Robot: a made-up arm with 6 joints. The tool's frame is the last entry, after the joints.
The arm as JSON. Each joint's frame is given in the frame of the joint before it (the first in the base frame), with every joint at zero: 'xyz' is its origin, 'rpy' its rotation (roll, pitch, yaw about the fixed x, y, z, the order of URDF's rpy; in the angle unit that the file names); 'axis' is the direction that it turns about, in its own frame. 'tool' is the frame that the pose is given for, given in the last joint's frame.
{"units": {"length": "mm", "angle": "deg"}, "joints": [
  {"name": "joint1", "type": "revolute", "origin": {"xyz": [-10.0, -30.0, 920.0], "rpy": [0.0, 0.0, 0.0]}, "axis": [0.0, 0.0, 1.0]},
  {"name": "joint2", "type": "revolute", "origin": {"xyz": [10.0, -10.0, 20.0], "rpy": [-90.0, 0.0, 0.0]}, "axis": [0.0, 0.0, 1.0]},
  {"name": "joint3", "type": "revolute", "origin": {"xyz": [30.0, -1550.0, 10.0], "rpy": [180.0, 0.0, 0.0]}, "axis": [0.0, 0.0, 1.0]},
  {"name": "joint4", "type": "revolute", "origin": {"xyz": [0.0, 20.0, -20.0], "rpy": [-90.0, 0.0, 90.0]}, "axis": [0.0, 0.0, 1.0]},
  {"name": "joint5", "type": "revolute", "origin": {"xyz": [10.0, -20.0, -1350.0], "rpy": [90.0, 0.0, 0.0]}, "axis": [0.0, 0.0, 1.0]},
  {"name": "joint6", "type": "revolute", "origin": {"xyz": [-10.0, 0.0, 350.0], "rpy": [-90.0, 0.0, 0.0]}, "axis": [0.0, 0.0, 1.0]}
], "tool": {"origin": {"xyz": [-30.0, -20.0, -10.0], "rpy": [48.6, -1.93, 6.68]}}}
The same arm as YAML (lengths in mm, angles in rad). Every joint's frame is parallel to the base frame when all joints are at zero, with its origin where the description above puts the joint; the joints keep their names.
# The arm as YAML. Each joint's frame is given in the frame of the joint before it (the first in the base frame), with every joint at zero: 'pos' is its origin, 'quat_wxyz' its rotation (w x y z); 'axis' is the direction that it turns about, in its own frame. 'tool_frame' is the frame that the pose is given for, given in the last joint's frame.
length_unit: mm
angle_unit: rad
joints:
  - joint: joint1
    pos: [-10.0, -30.0, 920.0]
    quat_wxyz: [1.0, 0.0, 0.0, 0.0]
    axis: [0.0, 0.0, 1.0]
  - joint: joint2
    pos: [10.0, -10.0, 20.0]
    quat_wxyz: [1.0, 0.0, 0.0, 0.0]
    axis: [0.0, 1.0, 0.0]
  - joint: joint3
    pos: [30.0, 10.0, 1550.0]
    quat_wxyz: [1.0, 0.0, 0.0, 0.0]
    axis: [0.0, -1.0, 0.0]
  - joint: joint4
    pos: [0.0, 20.0, 20.0]
    quat_wxyz: [1.0, 0.0, 0.0, 0.0]
    axis: [-1.0, 0.0, 0.0]
  - joint: joint5
    pos: [1350.0, -20.0, 10.0]
    quat_wxyz: [1.0, 0.0, 0.0, 0.0]
    axis: [0.0, -1.0, 0.0]
  - joint: joint6
    pos: [0.0, -350.0, -10.0]
    quat_wxyz: [1.0, 0.0, 0.0, 0.0]
    axis: [-1.0, 0.0, 0.0]
tool_frame:
  pos: [10.0, -20.0, -30.0]
  quat_wxyz: [0.649103, 0.248648, -0.636873, 0.333515]

